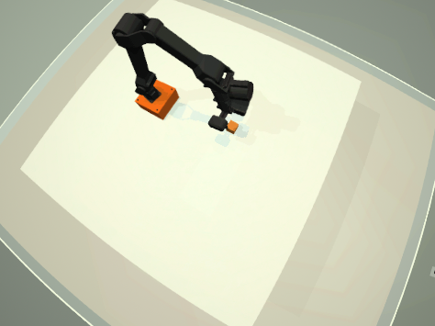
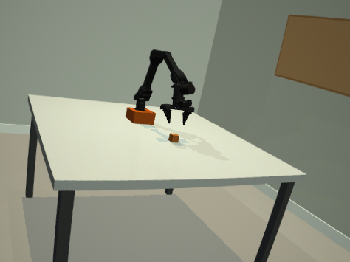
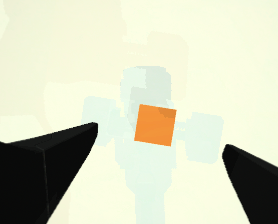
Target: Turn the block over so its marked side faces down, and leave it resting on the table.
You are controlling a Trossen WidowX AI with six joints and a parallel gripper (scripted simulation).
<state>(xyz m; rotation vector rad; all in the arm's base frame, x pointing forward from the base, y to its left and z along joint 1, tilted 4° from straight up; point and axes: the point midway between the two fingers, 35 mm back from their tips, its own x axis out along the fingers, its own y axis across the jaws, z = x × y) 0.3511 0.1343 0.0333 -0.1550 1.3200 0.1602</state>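
The block lies 1 cm behind my gripper tip and 8 cm below it.
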